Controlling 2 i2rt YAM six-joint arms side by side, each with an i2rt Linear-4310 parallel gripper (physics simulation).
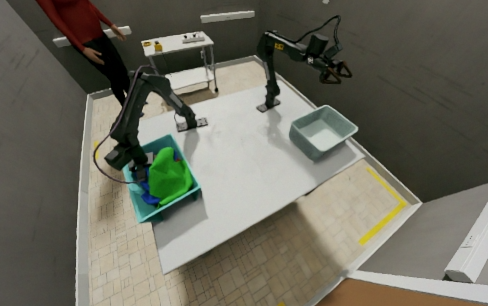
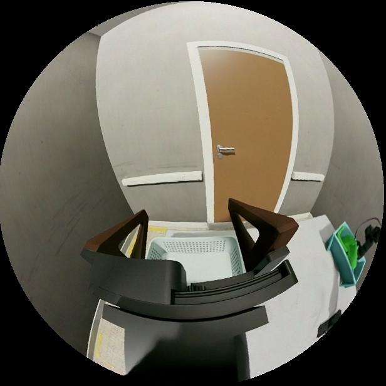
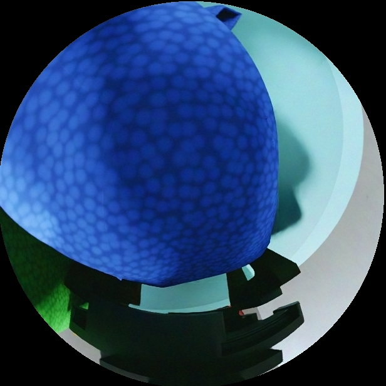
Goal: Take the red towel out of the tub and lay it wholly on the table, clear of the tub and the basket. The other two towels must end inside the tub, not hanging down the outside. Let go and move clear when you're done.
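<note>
The teal tub (image 1: 135, 205) (image 2: 341, 260) (image 3: 305, 100) stands at the table's left end. The green towel (image 1: 170, 177) (image 2: 346, 245) (image 3: 45, 287) is heaped over much of its inside. The blue towel (image 1: 149, 197) (image 3: 175, 135) lies beside and partly under the green one. A small bit of the red towel (image 1: 177, 160) shows at the green towel's right edge; the rest is hidden. My right gripper (image 1: 142, 176) (image 3: 184, 225) is partly open, down inside the tub, right at the blue towel, which hides its fingertips. My left gripper (image 1: 337, 78) (image 2: 186, 208) is open and empty, raised high.
The pale grey-green basket (image 1: 301, 139) (image 2: 195, 245) stands at the right end of the white table (image 1: 240, 175). A white trolley (image 1: 172, 45) stands behind the table, and a person in red (image 1: 82, 25) stands at the back left. Walls rise around.
</note>
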